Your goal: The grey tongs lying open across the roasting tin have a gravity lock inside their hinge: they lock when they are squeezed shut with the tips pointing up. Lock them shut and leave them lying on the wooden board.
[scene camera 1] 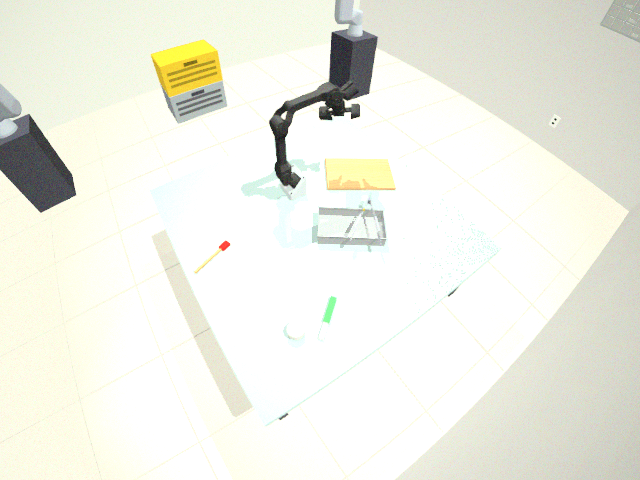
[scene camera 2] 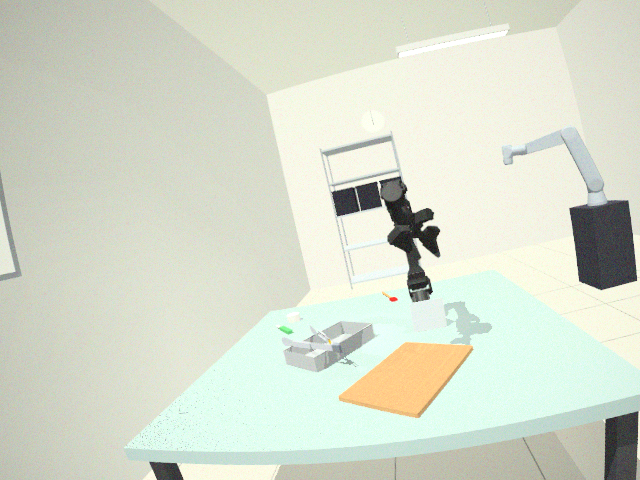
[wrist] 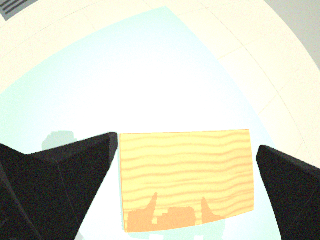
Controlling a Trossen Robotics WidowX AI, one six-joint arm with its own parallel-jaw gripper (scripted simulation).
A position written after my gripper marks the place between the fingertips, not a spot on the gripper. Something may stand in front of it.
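Observation:
There's a wooden board here, and you'd find the board [scene camera 2: 406, 382], [scene camera 1: 341, 174], [wrist: 173, 178] in the scene cameras as well as the wrist view. I can also see a grey roasting tin [scene camera 1: 336, 225], [scene camera 2: 350, 335]. My gripper [scene camera 2: 430, 258], [wrist: 190, 146] is open and it's holding nothing.

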